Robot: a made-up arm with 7 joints. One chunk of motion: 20 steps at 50 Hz.
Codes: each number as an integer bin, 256 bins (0 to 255) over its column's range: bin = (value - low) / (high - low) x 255, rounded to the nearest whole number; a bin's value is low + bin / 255 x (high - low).
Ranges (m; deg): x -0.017..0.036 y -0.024..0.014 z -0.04..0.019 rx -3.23..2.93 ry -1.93..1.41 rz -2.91..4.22
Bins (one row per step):
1: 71 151 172 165 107 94
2: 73 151 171 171 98 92
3: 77 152 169 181 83 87
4: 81 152 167 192 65 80
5: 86 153 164 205 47 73
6: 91 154 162 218 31 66
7: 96 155 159 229 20 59
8: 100 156 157 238 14 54
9: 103 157 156 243 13 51
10: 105 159 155 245 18 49
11: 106 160 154 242 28 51
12: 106 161 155 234 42 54
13: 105 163 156 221 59 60
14: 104 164 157 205 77 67
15: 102 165 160 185 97 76
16: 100 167 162 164 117 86
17: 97 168 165 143 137 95
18: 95 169 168 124 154 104
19: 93 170 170 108 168 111
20: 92 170 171 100 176 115
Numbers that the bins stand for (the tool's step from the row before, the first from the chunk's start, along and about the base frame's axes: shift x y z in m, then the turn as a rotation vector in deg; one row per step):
1: -0.00224 -0.00150 -0.00020 0.756 -0.529 -0.282
2: -0.00183 -0.00150 -0.00044 0.901 -0.646 -0.338
3: -0.00100 -0.00135 -0.00090 1.142 -0.843 -0.477
4: -0.00016 -0.00135 -0.00136 1.408 -1.079 -0.673
5: 0.00087 -0.00120 -0.00205 1.722 -1.314 -0.869
6: 0.00191 -0.00105 -0.00252 2.036 -1.524 -1.065
7: 0.00295 -0.00090 -0.00321 2.302 -1.668 -1.260
8: 0.00378 -0.00075 -0.00367 2.519 -1.747 -1.400
9: 0.00441 -0.00060 -0.00391 2.640 -1.760 -1.484
10: 0.00482 -0.00031 -0.00414 2.688 -1.694 -1.540
11: 0.00503 -0.00016 -0.00437 2.616 -1.563 -1.484
12: 0.00503 -0.00001 -0.00414 2.423 -1.380 -1.400
13: 0.00482 0.00029 -0.00391 2.109 -1.157 -1.232
14: 0.00462 0.00044 -0.00367 1.722 -0.921 -1.037
15: 0.00420 0.00059 -0.00298 1.239 -0.659 -0.785
16: 0.00378 0.00089 -0.00252 0.732 -0.398 -0.505
17: 0.00316 0.00104 -0.00182 0.224 -0.136 -0.254
18: 0.00275 0.00118 -0.00113 -0.235 0.087 -0.002
19: 0.00233 0.00133 -0.00067 -0.621 0.270 0.194
20: 0.00212 0.00133 -0.00044 -0.814 0.375 0.305

